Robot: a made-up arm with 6 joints. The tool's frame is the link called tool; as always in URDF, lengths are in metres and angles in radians. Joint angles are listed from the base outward.
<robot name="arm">
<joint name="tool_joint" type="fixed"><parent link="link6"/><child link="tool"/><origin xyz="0 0 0" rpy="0 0 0"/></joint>
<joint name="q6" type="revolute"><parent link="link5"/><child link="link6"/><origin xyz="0 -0.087 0" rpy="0 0 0"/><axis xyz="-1 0 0"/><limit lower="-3.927" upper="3.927"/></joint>
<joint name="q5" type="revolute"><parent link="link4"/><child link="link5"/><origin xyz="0.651 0 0" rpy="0 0 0"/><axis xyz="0 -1 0"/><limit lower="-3.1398" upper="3.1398"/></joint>
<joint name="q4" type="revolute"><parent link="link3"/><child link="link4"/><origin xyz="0 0 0" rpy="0 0 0"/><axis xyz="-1 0 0"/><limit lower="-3.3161" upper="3.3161"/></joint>
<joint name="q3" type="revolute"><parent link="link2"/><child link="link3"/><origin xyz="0 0 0.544" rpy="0 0 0"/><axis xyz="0 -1 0"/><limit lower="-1.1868" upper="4.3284"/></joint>
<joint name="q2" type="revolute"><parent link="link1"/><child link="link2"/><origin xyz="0 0 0" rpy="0 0 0"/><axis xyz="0 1 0"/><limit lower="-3.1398" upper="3.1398"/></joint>
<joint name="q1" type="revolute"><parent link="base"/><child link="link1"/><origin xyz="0 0 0.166" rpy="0 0 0"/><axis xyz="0 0 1"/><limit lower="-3.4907" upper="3.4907"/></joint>
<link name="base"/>
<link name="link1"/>
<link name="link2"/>
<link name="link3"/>
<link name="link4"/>
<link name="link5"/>
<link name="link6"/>
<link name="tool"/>
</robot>
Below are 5 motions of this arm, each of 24 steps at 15 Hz.
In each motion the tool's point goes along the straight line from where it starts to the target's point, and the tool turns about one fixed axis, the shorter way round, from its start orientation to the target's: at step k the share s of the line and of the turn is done. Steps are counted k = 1, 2, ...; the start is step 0. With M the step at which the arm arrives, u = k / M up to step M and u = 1 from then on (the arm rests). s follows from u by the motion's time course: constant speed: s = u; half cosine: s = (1 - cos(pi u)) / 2; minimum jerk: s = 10 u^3 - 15 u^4 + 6 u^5.
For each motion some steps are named. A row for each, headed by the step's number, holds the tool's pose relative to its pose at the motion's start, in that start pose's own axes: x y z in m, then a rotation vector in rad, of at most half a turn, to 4 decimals.
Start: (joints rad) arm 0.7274 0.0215 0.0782 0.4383 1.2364 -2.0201
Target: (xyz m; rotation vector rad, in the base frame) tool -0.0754 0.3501 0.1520 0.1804 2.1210 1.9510
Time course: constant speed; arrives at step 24
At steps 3, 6, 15, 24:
3: -0.0662 0.0079 -0.0884 0.1384 0.1756 -0.0907
6: -0.1324 0.0159 -0.1768 0.2768 0.3511 -0.1813
15: -0.3309 0.0397 -0.4421 0.6919 0.8778 -0.4534
24: -0.5295 0.0636 -0.7073 1.1070 1.4045 -0.7254

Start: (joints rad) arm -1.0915 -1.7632 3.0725 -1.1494 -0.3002 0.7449
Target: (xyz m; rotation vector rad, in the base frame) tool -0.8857 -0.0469 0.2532 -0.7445 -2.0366 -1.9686
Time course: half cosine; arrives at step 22
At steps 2, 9, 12, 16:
2: -0.0207 -0.0084 0.0070 -0.0225 0.0522 0.0035
9: -0.3679 -0.1490 0.1242 -0.3984 0.9256 0.0619
12: -0.5851 -0.2369 0.1975 -0.6336 1.4721 0.0985
16: -0.8476 -0.3432 0.2861 -0.9178 2.1326 0.1427

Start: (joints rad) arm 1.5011 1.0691 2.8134 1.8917 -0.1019 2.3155
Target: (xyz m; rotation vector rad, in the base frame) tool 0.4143 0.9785 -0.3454 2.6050 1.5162 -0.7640
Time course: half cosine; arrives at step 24
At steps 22, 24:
22: -1.4497 -0.1166 0.6449 0.3392 -2.0654 -0.5589
24: -1.4749 -0.1186 0.6561 0.3451 -2.1012 -0.5686

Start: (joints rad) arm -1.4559 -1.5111 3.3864 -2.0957 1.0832 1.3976
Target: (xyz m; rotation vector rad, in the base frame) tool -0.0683 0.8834 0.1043 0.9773 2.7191 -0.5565
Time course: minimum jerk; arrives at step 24
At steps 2, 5, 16, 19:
2: -0.0008 -0.0033 -0.0006 -0.0075 0.0021 -0.0006
5: -0.0103 -0.0419 -0.0081 -0.0949 0.0270 -0.0072
16: -0.1265 -0.5136 -0.0994 -1.1626 0.3307 -0.0877
19: -0.1497 -0.6080 -0.1177 -1.3764 0.3916 -0.1039

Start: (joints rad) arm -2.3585 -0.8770 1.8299 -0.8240 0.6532 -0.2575
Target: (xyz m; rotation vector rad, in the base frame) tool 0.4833 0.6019 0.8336 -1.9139 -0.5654 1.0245
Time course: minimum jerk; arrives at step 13
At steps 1, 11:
1: -0.0007 -0.0002 0.0004 0.0014 0.0005 0.0021
11: -0.1745 -0.0482 0.1073 0.3310 0.1215 0.5000

